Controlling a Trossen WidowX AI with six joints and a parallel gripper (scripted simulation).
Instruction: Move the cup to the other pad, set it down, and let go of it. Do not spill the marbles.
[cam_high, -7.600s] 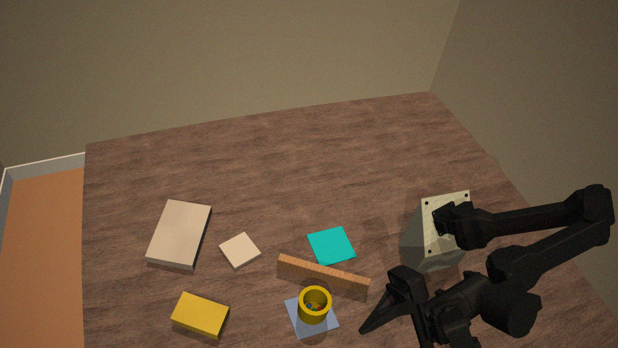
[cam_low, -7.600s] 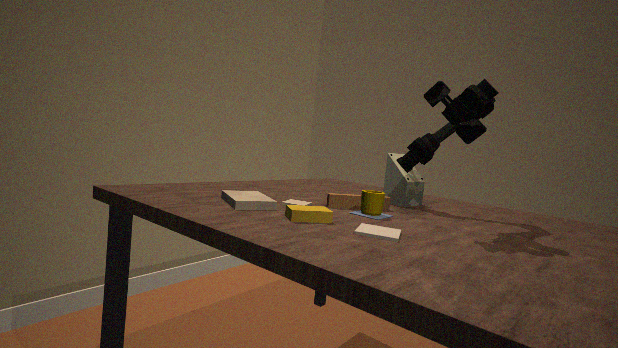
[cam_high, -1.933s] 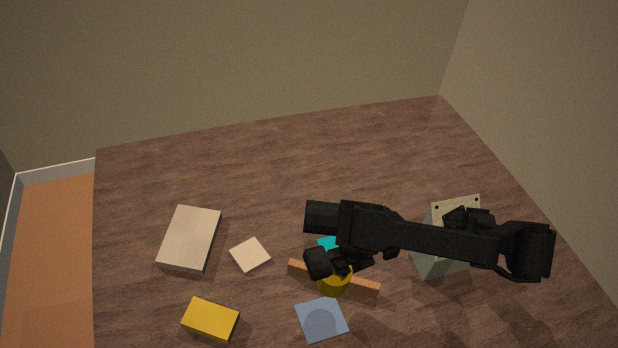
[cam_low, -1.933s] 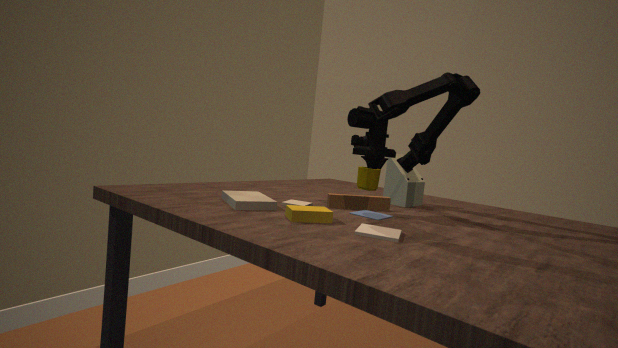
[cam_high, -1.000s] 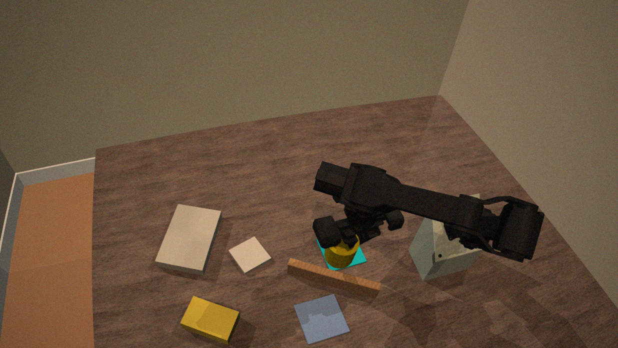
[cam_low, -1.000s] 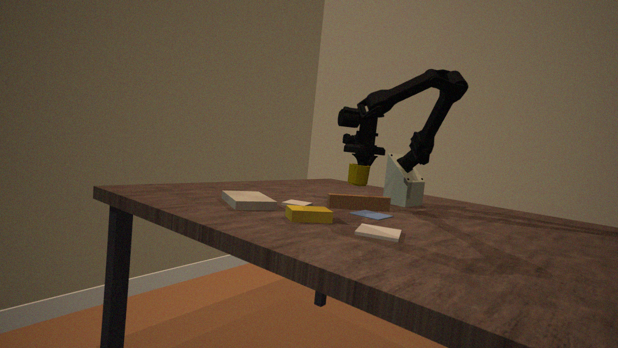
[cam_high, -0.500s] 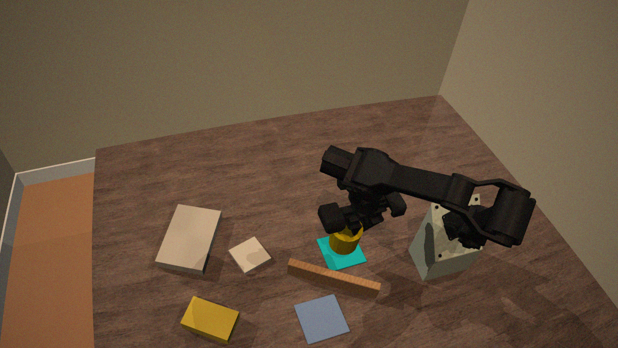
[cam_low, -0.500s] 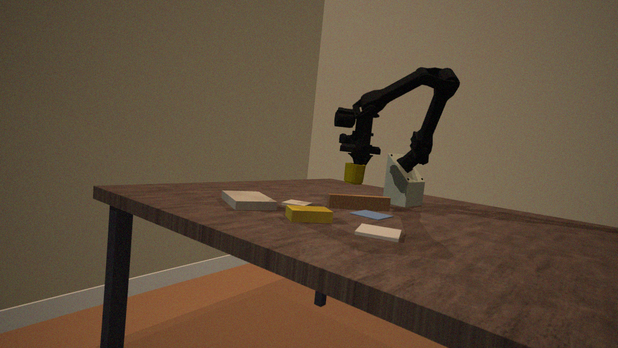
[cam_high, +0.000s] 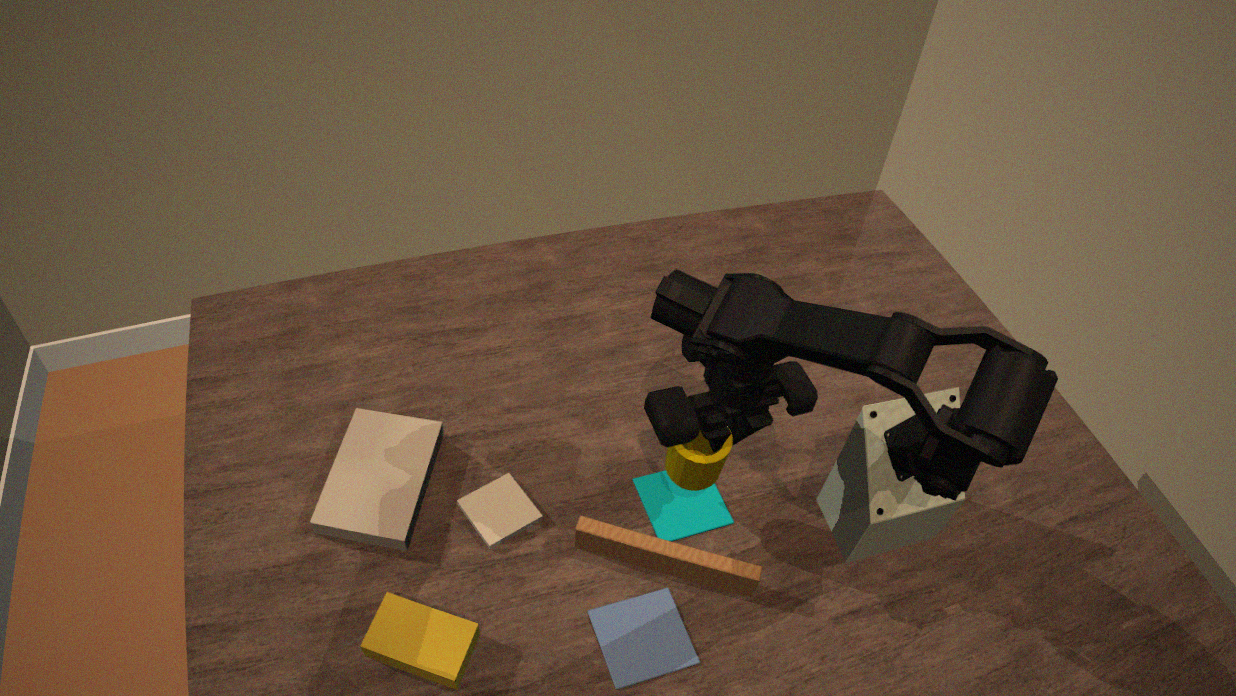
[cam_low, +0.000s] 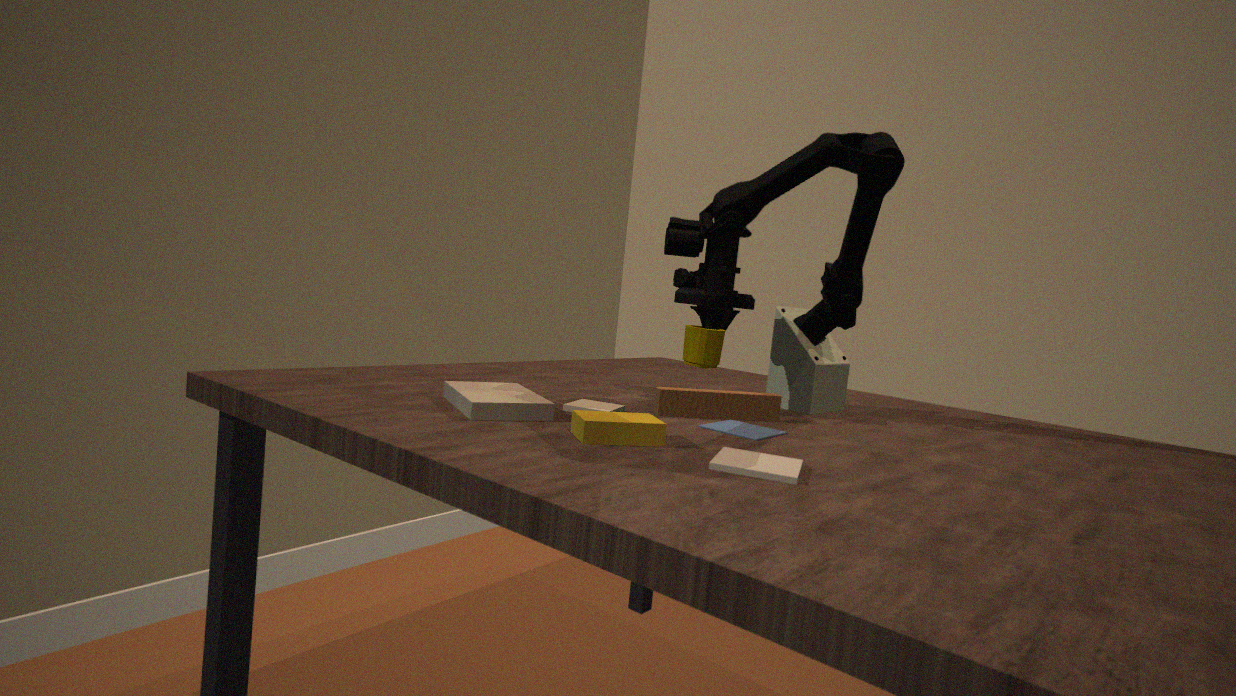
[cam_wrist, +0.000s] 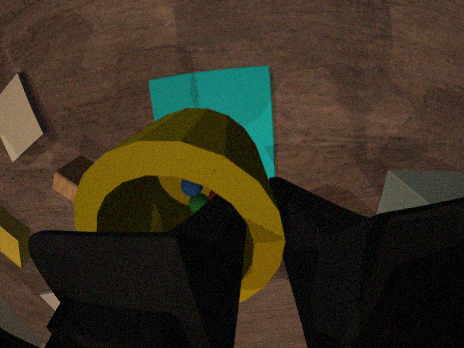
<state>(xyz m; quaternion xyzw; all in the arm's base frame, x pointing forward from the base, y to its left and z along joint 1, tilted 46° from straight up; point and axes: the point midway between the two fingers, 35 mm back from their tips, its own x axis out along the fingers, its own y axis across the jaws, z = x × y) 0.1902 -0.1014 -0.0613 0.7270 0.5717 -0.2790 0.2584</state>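
The teal pad is 120 mm below my gripper tip, 30 mm ahead of it and 10 mm to the right of it. From my gripper tip the other things lie so: blue pad: 160 mm ahead, 140 mm to the left, 120 mm below; wooden bar: 100 mm below, 90 mm ahead, 70 mm to the left; yellow cup: 20 mm ahead.
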